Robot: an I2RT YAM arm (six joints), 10 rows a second.
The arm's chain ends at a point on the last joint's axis. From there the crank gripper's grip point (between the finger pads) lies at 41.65 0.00 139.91 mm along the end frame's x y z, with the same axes.
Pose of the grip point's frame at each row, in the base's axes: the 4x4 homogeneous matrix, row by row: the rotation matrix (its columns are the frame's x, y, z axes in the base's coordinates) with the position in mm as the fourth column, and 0 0 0 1 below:
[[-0.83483, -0.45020, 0.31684, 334.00], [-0.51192, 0.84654, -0.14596, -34.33], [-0.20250, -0.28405, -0.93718, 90.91], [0, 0, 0, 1]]
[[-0.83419, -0.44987, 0.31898, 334.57], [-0.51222, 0.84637, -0.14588, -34.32], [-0.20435, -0.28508, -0.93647, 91.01], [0, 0, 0, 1]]
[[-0.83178, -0.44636, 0.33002, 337.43], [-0.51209, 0.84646, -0.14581, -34.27], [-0.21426, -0.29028, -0.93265, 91.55], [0, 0, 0, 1]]
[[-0.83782, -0.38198, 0.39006, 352.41], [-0.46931, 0.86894, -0.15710, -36.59], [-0.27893, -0.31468, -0.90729, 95.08], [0, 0, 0, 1]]
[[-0.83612, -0.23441, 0.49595, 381.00], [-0.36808, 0.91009, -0.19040, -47.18], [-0.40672, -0.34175, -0.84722, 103.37], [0, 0, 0, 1]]
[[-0.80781, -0.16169, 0.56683, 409.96], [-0.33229, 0.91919, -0.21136, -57.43], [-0.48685, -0.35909, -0.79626, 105.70], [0, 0, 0, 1]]
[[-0.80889, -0.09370, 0.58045, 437.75], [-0.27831, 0.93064, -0.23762, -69.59], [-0.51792, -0.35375, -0.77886, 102.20], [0, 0, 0, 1]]
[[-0.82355, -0.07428, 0.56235, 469.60], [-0.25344, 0.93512, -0.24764, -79.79], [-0.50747, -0.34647, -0.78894, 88.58], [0, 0, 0, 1]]
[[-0.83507, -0.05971, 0.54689, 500.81], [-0.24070, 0.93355, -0.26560, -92.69], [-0.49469, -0.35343, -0.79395, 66.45], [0, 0, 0, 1]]
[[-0.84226, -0.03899, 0.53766, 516.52], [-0.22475, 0.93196, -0.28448, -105.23], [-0.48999, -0.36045, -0.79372, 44.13], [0, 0, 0, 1]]
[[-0.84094, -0.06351, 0.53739, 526.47], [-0.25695, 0.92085, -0.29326, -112.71], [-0.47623, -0.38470, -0.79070, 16.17], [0, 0, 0, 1]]
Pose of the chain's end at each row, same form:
[[-0.83483, -0.45020, 0.31684, 324.44], [-0.51192, 0.84654, -0.14596, 7.41], [-0.20250, -0.28405, -0.93718, 230.46], [0, 0, 0, 1]]
[[-0.83419, -0.44987, 0.31898, 324.69], [-0.51222, 0.84637, -0.14588, 7.42], [-0.20435, -0.28508, -0.93647, 230.54], [0, 0, 0, 1]]
[[-0.83178, -0.44636, 0.33002, 325.90], [-0.51209, 0.84646, -0.14581, 7.46], [-0.21426, -0.29028, -0.93265, 230.96], [0, 0, 0, 1]]
[[-0.83782, -0.38198, 0.39006, 332.73], [-0.46931, 0.86894, -0.15710, 4.94], [-0.27893, -0.31468, -0.90729, 233.64], [0, 0, 0, 1]]
[[-0.83612, -0.23441, 0.49595, 346.44], [-0.36808, 0.91009, -0.19040, -5.21], [-0.40672, -0.34175, -0.84722, 238.84], [0, 0, 0, 1]]
[[-0.80781, -0.16169, 0.56683, 364.30], [-0.33229, 0.91919, -0.21136, -14.02], [-0.48685, -0.35909, -0.79626, 237.38], [0, 0, 0, 1]]
[[-0.80889, -0.09370, 0.58045, 390.23], [-0.27831, 0.93064, -0.23762, -24.75], [-0.51792, -0.35375, -0.77886, 232.74], [0, 0, 0, 1]]
[[-0.82355, -0.07428, 0.56235, 425.22], [-0.25344, 0.93512, -0.24764, -34.59], [-0.50747, -0.34647, -0.78894, 220.10], [0, 0, 0, 1]]
[[-0.83507, -0.05971, 0.54689, 459.08], [-0.24070, 0.93355, -0.26560, -45.50], [-0.49469, -0.35343, -0.79395, 198.14], [0, 0, 0, 1]]
[[-0.84226, -0.03899, 0.53766, 476.38], [-0.22475, 0.93196, -0.28448, -56.07], [-0.48999, -0.36045, -0.79372, 175.59], [0, 0, 0, 1]]
[[-0.84094, -0.06351, 0.53739, 486.31], [-0.25695, 0.92085, -0.29326, -60.98], [-0.47623, -0.38470, -0.79070, 146.63], [0, 0, 0, 1]]

